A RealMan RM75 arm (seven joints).
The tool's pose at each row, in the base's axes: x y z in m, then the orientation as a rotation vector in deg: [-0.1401 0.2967 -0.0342 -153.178 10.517 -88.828]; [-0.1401 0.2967 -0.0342 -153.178 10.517 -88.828]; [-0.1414 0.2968 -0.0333 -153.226 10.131 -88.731]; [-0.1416 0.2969 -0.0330 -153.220 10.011 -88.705]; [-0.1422 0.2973 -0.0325 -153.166 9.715 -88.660]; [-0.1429 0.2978 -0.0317 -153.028 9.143 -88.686]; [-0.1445 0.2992 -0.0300 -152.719 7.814 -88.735]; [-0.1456 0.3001 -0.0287 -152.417 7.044 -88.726]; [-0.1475 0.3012 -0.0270 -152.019 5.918 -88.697]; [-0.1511 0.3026 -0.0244 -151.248 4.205 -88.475]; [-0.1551 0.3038 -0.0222 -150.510 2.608 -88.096]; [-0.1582 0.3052 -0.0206 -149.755 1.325 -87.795]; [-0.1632 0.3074 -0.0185 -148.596 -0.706 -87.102]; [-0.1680 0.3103 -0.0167 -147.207 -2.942 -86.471]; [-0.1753 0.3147 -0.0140 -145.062 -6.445 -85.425]
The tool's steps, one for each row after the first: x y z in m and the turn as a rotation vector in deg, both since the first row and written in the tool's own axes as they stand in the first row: [0.0000 0.0000 0.0000 0.000 0.000 0.000]; [0.0001 -0.0001 -0.0016 0.146 -0.077 -0.201]; [0.0003 -0.0002 -0.0019 0.205 -0.093 -0.255]; [0.0004 -0.0006 -0.0027 0.373 -0.110 -0.375]; [0.0006 -0.0011 -0.0037 0.677 -0.067 -0.623]; [0.0011 -0.0025 -0.0060 1.376 0.023 -1.205]; [0.0016 -0.0035 -0.0076 1.885 0.087 -1.481]; [0.0020 -0.0046 -0.0101 2.599 0.161 -1.904]; [0.0023 -0.0059 -0.0145 3.873 0.215 -2.441]; [0.0021 -0.0070 -0.0191 5.135 0.170 -2.904]; [0.0018 -0.0083 -0.0226 6.266 0.182 -3.217]; [0.0008 -0.0103 -0.0281 8.108 0.064 -3.695]; [-0.0003 -0.0130 -0.0332 10.157 0.046 -4.238]; [-0.0022 -0.0171 -0.0409 13.340 -0.020 -5.155]
